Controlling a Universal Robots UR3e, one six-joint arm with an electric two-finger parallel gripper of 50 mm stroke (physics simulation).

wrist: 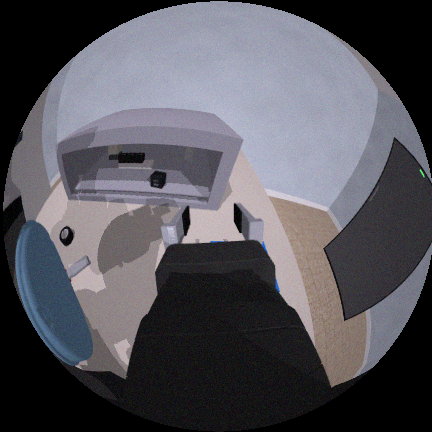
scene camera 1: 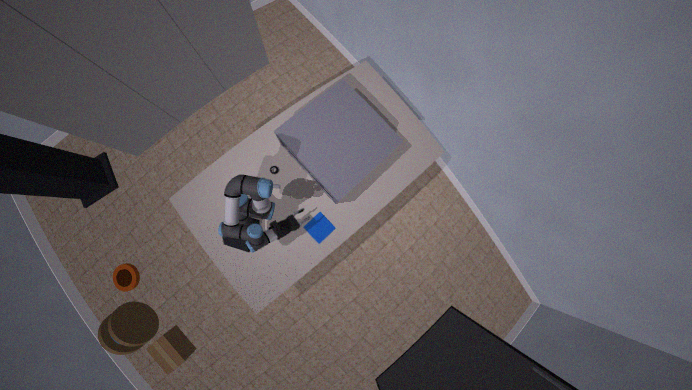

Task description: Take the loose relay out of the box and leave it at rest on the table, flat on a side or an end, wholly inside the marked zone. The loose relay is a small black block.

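Places are measured from the arm's base along level axes (x ahead, y left, z up), in centimetres.
Pixels of known places: gripper, fingertip midpoint: (wrist: 211, 213) (scene camera 1: 306, 213).
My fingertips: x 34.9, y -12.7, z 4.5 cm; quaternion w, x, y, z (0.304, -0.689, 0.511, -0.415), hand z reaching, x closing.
Ahead of a thing's pixels: the offset from my fingertips to its top centre. "spot": to the spot under its first point. Level surfaces: height alone.
The box {dx +36.6, dy +27.0, dz +5.4 cm} (scene camera 1: 345, 140) (wrist: 155, 119) is a large grey enclosure on the table {dz -14.9 cm} (scene camera 1: 255, 295), with its open front facing the arm. In the wrist view, the loose relay {dx +19.5, dy +14.3, dz -8.6 cm} (wrist: 158, 179), a small black block, sits inside the box near the front of its floor, right of the middle. The box's top hides it in the scene view. The marked zone is a blue square {spot: dx +1.6, dy -12.8, dz -14.7 cm} (scene camera 1: 321, 230) on the table, partly hidden by the gripper in the wrist view. My gripper (scene camera 1: 309, 214) (wrist: 211, 213) is open and empty, outside the box, near the zone's box-facing side and above the table.
Inside the box, a black part {spot: dx +24.4, dy +26.6, dz -8.0 cm} (wrist: 131, 157) is at the back wall. A black ring-shaped item {dx -5.0, dy +33.6, dz -13.0 cm} (scene camera 1: 271, 170) (wrist: 62, 236) and a tool with a grey shaft {dx -13.4, dy +27.2, dz -13.7 cm} (scene camera 1: 277, 187) (wrist: 79, 267) lie on the table. A dark cabinet (scene camera 1: 465, 360) (wrist: 385, 230) stands away from the table.
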